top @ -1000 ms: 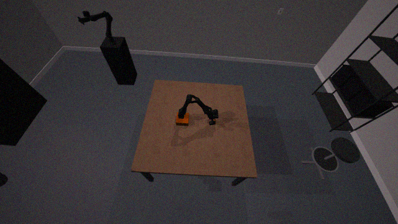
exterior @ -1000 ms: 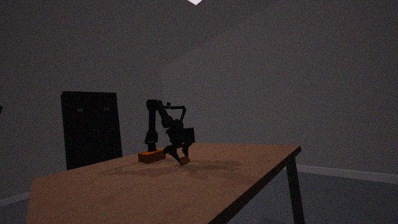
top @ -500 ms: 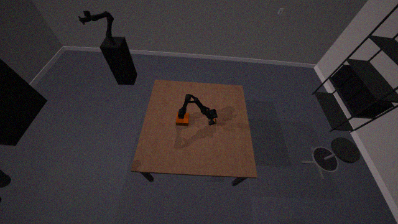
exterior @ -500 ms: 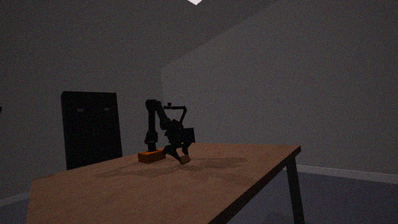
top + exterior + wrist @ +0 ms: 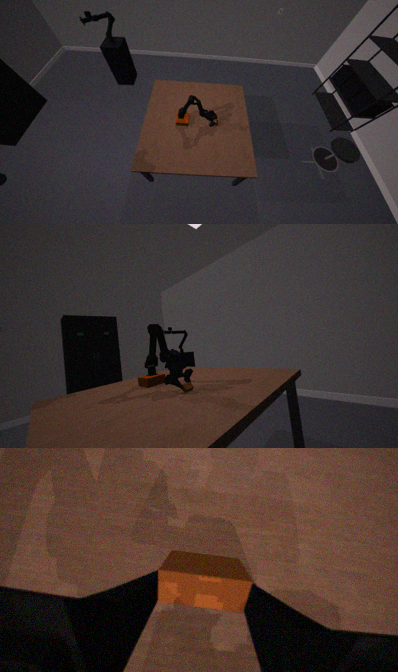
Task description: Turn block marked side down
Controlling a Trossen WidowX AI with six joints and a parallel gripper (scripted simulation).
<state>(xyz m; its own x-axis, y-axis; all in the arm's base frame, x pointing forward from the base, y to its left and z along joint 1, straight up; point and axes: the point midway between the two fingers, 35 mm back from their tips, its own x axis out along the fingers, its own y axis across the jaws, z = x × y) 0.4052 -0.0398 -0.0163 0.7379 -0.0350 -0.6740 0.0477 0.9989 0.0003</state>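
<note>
Right now the orange block is 1 cm below my gripper tip.
</note>
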